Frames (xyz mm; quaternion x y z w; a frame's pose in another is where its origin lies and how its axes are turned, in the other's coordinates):
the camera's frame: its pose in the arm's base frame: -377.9 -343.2 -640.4 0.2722 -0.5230 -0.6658 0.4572
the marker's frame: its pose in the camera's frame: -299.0 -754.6 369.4 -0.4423 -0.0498 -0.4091 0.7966
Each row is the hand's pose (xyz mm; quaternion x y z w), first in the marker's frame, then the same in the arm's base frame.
Working: the marker's frame: its pose in the arm's base frame: -803.4 115.6 -1275.8 0.1954 -0.0336 -0.9623 0.1862

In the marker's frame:
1: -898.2 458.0 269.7 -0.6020 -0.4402 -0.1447 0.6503
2: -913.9 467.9 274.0 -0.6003 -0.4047 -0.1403 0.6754
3: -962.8 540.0 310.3 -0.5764 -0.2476 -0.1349 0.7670
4: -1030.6 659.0 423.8 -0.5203 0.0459 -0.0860 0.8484
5: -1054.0 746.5 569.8 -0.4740 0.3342 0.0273 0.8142
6: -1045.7 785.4 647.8 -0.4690 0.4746 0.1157 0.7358
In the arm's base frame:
1: 17.3 21.8 -637.8 -0.4037 0.5038 -0.7589 0.0847
2: 32.4 18.4 -626.8 -0.3645 0.5071 -0.7753 0.0945
3: 85.0 -30.7 -565.7 -0.1912 0.5092 -0.8309 0.1173
4: 139.9 -116.9 -420.1 0.1160 0.4976 -0.8409 0.1784
5: 133.3 -190.7 -265.1 0.3915 0.4857 -0.7290 0.2817
6: 109.4 -230.5 -190.9 0.5093 0.4924 -0.6095 0.3559

